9 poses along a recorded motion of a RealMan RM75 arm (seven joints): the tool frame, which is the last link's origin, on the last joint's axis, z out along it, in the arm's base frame.
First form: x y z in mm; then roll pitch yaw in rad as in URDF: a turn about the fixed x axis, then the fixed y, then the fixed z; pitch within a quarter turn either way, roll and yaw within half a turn.
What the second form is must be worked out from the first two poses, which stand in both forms.
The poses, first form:
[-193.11, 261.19, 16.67, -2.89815, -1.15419, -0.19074]
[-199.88, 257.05, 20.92, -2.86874, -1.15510, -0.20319]
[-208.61, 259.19, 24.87, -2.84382, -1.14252, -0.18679]
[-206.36, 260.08, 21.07, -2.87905, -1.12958, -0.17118]
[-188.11, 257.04, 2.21, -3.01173, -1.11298, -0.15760]
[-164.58, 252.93, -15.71, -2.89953, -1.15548, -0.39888]
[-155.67, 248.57, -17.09, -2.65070, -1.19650, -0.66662]
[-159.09, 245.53, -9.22, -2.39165, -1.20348, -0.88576]
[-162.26, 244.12, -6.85, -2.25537, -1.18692, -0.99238]
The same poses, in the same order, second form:
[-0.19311, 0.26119, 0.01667, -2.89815, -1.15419, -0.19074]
[-0.19988, 0.25705, 0.02092, -2.86874, -1.15510, -0.20319]
[-0.20861, 0.25919, 0.02487, -2.84382, -1.14252, -0.18679]
[-0.20636, 0.26008, 0.02107, -2.87905, -1.12958, -0.17118]
[-0.18811, 0.25704, 0.00221, -3.01173, -1.11298, -0.15760]
[-0.16458, 0.25293, -0.01571, -2.89953, -1.15548, -0.39888]
[-0.15567, 0.24857, -0.01709, -2.65070, -1.19650, -0.66662]
[-0.15909, 0.24553, -0.00922, -2.39165, -1.20348, -0.88576]
[-0.16226, 0.24412, -0.00685, -2.25537, -1.18692, -0.99238]

